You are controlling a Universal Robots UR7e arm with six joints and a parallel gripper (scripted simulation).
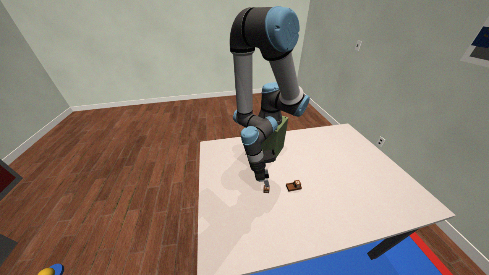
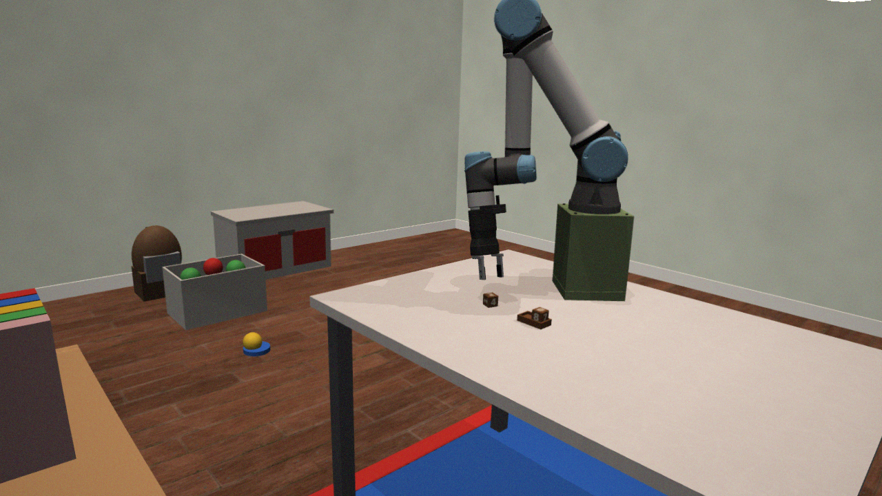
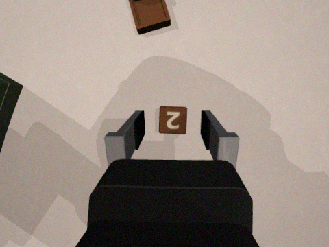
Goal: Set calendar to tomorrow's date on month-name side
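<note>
Right now the brown cube is 80 mm below my hand.
</note>
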